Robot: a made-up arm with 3 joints. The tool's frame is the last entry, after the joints. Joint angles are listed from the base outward. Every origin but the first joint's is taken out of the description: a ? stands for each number. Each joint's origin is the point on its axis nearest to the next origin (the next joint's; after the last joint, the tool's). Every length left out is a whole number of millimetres.
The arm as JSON. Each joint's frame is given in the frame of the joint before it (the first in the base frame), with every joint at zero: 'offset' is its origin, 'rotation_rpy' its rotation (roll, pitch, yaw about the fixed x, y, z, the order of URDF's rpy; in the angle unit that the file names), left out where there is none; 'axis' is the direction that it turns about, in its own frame. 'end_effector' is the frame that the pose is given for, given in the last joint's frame.
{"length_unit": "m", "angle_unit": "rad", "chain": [
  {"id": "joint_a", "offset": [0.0, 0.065, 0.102], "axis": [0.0, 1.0, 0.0]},
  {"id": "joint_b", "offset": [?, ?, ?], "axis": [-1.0, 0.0, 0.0]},
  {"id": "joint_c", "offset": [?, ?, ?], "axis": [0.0, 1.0, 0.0]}
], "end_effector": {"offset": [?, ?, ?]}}
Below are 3 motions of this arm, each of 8 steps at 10 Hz.
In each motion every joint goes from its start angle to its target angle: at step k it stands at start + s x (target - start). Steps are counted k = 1, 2, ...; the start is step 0. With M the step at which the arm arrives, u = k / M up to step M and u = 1 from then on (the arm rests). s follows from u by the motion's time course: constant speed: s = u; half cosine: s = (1 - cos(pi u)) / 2; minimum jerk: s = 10 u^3 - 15 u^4 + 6 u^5.
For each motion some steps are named. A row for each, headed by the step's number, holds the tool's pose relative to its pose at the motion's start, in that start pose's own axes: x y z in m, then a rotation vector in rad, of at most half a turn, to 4 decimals.
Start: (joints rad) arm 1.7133 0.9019 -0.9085
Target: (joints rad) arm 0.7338 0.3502 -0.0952
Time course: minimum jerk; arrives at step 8
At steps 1, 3, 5, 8:
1: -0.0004 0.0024 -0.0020 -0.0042 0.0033 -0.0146
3: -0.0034 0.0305 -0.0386 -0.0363 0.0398 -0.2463
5: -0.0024 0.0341 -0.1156 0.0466 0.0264 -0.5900
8: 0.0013 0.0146 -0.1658 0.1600 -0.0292 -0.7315

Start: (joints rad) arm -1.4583 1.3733 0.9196
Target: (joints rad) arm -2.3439 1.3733 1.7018
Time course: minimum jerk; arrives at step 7
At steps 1, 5, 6, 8:
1: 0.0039 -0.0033 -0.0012 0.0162 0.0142 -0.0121
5: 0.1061 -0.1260 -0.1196 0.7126 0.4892 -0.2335
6: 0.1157 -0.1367 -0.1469 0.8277 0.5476 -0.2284
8: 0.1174 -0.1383 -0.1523 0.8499 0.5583 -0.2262

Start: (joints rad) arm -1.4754 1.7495 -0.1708
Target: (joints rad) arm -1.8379 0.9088 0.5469
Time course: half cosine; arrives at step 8
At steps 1, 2, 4, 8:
1: 0.0066 -0.0050 -0.0056 0.0295 0.0295 -0.0185
2: 0.0242 -0.0193 -0.0239 0.1161 0.1112 -0.0669
4: 0.0678 -0.0605 -0.1033 0.4229 0.3468 -0.1798
8: 0.1082 -0.0762 -0.2440 0.8976 0.5780 -0.2037

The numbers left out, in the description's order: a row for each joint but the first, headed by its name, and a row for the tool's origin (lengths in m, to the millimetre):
joint_b: -0.085 0.0 -0.103
joint_c: 0.0 -0.149 -0.086
tool: 0.036 0.0 0.28

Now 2 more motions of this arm.
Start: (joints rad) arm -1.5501 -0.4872 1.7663
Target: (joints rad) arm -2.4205 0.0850 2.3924
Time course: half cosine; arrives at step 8
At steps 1, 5, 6, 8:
1: -0.0040 -0.0010 0.0081 -0.0104 -0.0056 -0.0244
5: -0.1220 -0.0319 0.1188 -0.0048 -0.1539 -0.4151
6: -0.1635 -0.0419 0.1337 0.0453 -0.2046 -0.4869
8: -0.2031 -0.0514 0.1412 0.1037 -0.2541 -0.5372

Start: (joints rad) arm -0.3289 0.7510 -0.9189
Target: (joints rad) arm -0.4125 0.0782 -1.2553
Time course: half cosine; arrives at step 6
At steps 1, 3, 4, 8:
1: -0.0129 -0.0036 -0.0038 0.0239 -0.0267 -0.0384
3: -0.0981 -0.0077 -0.0356 0.1617 -0.2017 -0.2965
4: -0.1450 0.0055 -0.0581 0.2278 -0.3025 -0.4532
8: -0.1871 0.0298 -0.0820 0.2842 -0.4015 -0.6154

